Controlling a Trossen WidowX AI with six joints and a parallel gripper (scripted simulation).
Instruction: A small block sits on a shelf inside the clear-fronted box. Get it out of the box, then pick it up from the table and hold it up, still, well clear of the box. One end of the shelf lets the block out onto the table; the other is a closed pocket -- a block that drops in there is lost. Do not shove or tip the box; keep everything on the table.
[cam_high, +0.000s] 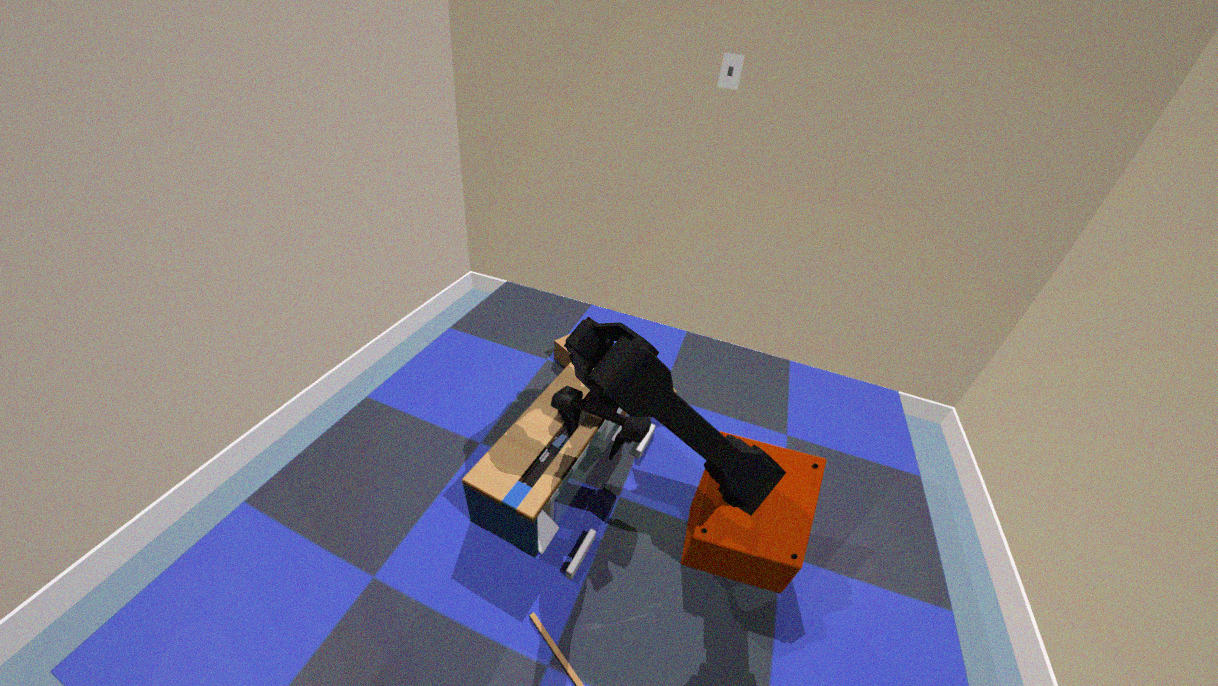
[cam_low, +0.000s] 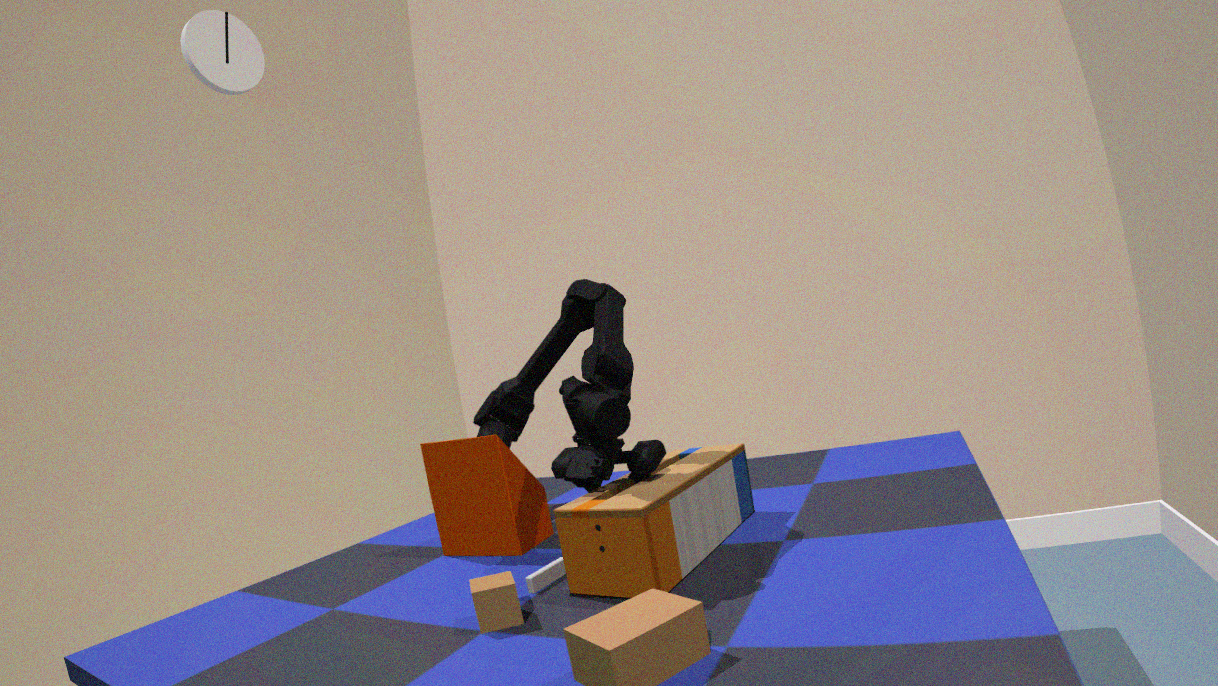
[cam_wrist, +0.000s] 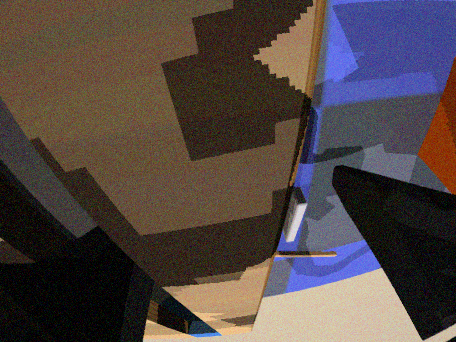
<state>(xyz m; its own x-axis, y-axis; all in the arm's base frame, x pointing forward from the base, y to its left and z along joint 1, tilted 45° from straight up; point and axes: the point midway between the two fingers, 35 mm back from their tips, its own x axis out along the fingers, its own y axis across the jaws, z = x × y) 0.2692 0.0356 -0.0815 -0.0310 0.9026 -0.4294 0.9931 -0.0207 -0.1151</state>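
Right now the dark grey-blue block is 5 cm ahead of my gripper tip and 2 cm to the left of it. The rest, counted from my gripper tip: thin wooden stick 33 cm to the left, 9 cm behind, 8 cm below; box 4 cm ahead, 2 cm below; tan cube 27 cm to the right, 8 cm behind, 6 cm below.
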